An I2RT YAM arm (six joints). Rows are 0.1 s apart.
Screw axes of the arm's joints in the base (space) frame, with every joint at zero. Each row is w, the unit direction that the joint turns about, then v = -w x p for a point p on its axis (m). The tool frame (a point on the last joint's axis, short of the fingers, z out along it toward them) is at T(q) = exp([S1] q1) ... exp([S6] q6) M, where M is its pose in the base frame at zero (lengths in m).
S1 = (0, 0, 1, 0, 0, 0)
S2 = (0, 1, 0, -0.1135, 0, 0.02)
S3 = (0, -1, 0, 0.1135, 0, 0.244)
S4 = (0, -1, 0, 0.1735, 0, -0.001)
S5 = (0, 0, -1, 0, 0.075, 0)
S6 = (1, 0, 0, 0, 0.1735, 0)
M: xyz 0.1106 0 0.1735 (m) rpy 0 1.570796 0 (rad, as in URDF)
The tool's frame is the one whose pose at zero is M.
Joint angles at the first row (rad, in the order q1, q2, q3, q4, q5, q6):
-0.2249, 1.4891, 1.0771, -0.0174, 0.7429, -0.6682
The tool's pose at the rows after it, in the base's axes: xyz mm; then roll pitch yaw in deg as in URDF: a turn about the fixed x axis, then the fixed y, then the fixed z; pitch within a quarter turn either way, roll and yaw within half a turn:
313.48 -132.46 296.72 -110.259 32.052 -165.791
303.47 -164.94 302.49 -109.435 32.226 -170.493
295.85 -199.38 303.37 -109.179 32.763 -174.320
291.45 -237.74 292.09 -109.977 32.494 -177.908
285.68 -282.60 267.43 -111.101 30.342 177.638
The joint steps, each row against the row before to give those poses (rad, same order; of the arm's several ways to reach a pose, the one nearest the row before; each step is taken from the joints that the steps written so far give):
-0.1030, 0.0019, 0.0160, -0.0003, 0.0141, -0.0198
-0.0995, 0.0137, 0.0286, 0.0053, -0.0057, -0.0160
-0.0996, 0.0389, 0.0348, 0.0225, -0.0290, -0.0126
-0.0977, 0.0775, 0.0354, 0.0393, -0.0419, -0.0126
-0.1014, 0.1163, 0.0389, 0.0553, -0.0275, -0.0286

